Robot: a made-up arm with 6 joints.
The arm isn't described. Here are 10 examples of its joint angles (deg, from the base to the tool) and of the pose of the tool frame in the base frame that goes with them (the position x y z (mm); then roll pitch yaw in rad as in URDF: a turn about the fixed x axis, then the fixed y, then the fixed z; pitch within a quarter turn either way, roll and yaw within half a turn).
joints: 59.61 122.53 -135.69 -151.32 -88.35 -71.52
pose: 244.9 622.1 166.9 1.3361 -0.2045 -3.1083
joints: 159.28 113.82 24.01 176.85 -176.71 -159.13
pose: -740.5 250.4 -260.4 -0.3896 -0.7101 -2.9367
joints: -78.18 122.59 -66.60 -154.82 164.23 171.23
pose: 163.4 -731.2 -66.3 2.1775 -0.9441 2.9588
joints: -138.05 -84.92 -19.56 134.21 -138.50 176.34
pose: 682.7 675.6 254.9 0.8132 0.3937 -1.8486
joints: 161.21 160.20 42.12 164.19 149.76 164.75
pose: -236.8 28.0 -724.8 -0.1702 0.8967 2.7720
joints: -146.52 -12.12 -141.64 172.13 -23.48 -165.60
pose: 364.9 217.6 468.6 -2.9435 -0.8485 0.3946
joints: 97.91 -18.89 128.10 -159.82 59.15 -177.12
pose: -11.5 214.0 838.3 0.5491 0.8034 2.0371
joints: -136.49 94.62 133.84 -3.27 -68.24 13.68
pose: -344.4 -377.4 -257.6 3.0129 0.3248 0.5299
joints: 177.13 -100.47 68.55 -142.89 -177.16 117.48
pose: 801.8 -73.2 214.4 -2.5478 -0.0693 1.6762
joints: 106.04 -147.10 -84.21 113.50 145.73 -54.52
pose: -50.2 -220.5 -535.3 0.6188 0.5561 -1.1548
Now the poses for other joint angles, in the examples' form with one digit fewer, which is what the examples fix.
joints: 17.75 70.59 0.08 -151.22 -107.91 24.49
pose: 928 402 394 -2.683 0.134 0.077
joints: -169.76 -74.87 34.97 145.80 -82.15 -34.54
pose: 810 206 733 0.146 -0.880 -0.810
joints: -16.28 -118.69 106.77 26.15 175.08 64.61
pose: -624 218 24 2.932 0.199 2.169
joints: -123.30 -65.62 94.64 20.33 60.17 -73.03
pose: 248 241 787 -1.526 0.465 2.887
